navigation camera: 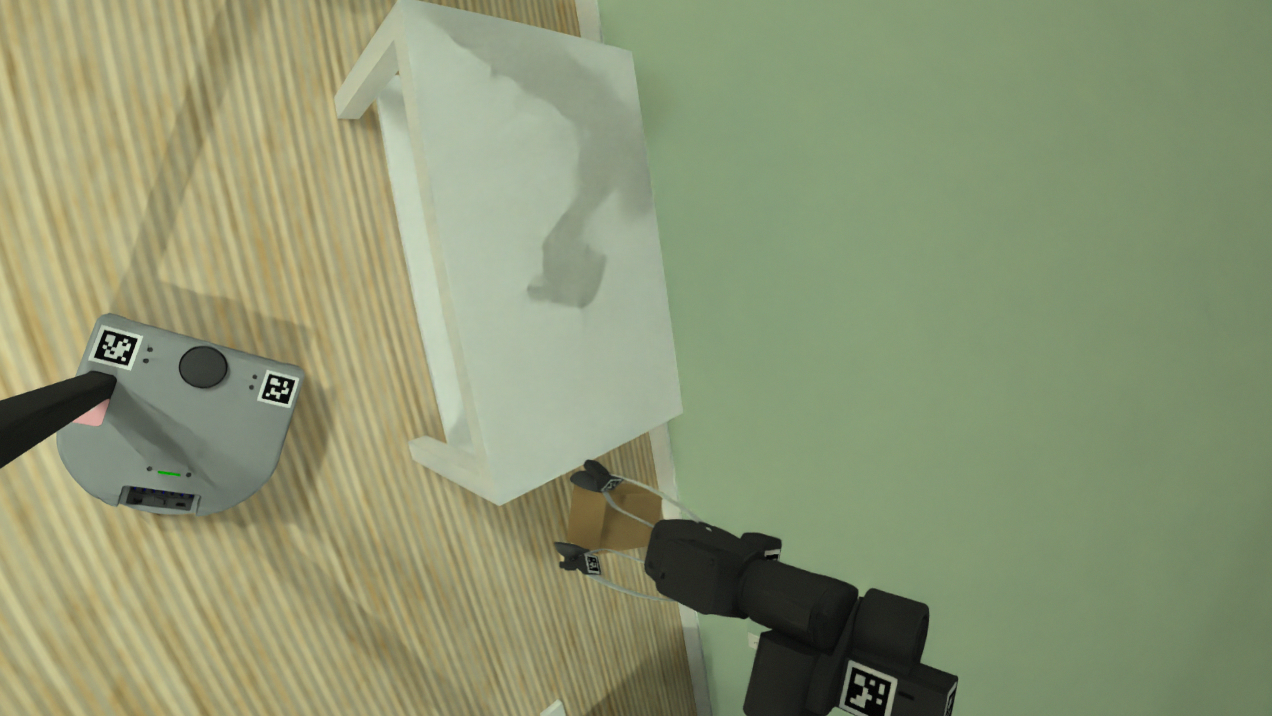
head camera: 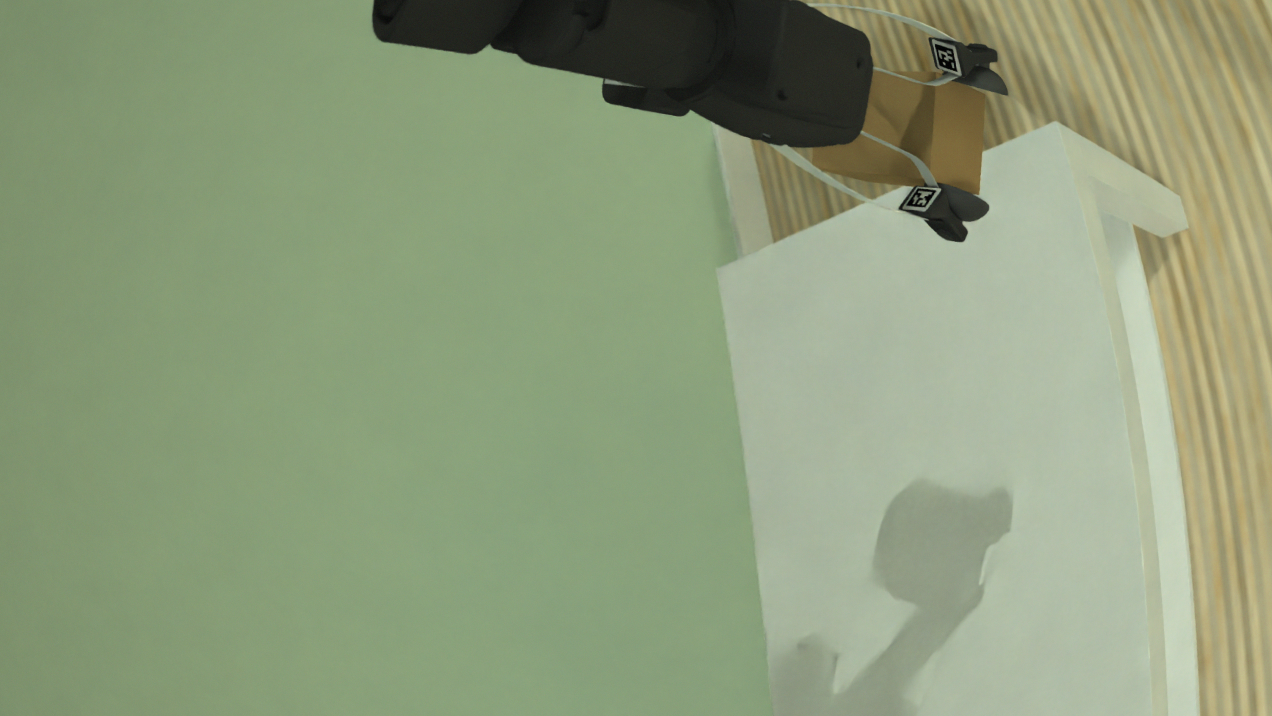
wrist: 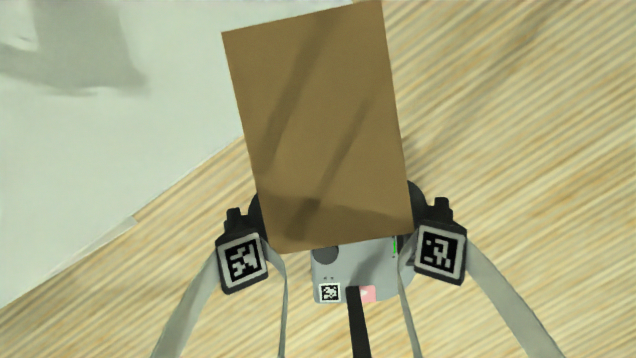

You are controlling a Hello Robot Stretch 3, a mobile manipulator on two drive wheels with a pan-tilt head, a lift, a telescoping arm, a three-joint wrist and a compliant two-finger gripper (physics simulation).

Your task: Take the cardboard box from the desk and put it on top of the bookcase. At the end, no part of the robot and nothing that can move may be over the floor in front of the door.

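Places are measured from the robot's base along level axes (x ahead, y left, z up), in metres.
Pixels of known places: gripper, fingertip midpoint: (navigation camera: 569,509) (head camera: 982,148); robot's base, origin of the base link: (navigation camera: 203,365).
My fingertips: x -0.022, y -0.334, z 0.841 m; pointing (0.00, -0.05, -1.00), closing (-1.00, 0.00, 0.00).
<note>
For each thing: its top centre in the pictures, then the offset to it from my fingertips. "pt": a spot on its surface instead. Level surfaces: height alone.
- brown cardboard box, middle of its top: (head camera: 871,120) (navigation camera: 633,522) dz +0.053, dx +0.004, dy -0.044 m
- white desk, its level: dz -0.391 m
- wooden floor, its level: dz -0.841 m
- small white piece, surface spot: (navigation camera: 553,708) pt dz -0.820, dx -0.847, dy -0.849 m
The brown cardboard box (head camera: 957,133) (navigation camera: 587,515) (wrist: 320,125) is held between the two fingers of my gripper (head camera: 972,144) (navigation camera: 583,517) (wrist: 334,208), which is shut on it, one finger on each side. The box is raised and apart from the white desk (head camera: 854,373) (navigation camera: 551,373) (wrist: 165,110). In the navigation view it shows just past the desk's short end, near the wall, with wooden floor behind it. In the wrist view its flat face fills the upper middle. The bookcase and the door cannot be made out in these views.
The green wall (head camera: 356,355) (navigation camera: 890,266) runs along the desk's long side. My base (navigation camera: 213,435) (wrist: 370,265) stands on the wooden floor (navigation camera: 356,569), on the desk's other side. A shadow of the arm and box falls on the desk top. A small white piece (navigation camera: 553,708) shows at the navigation view's bottom edge.
</note>
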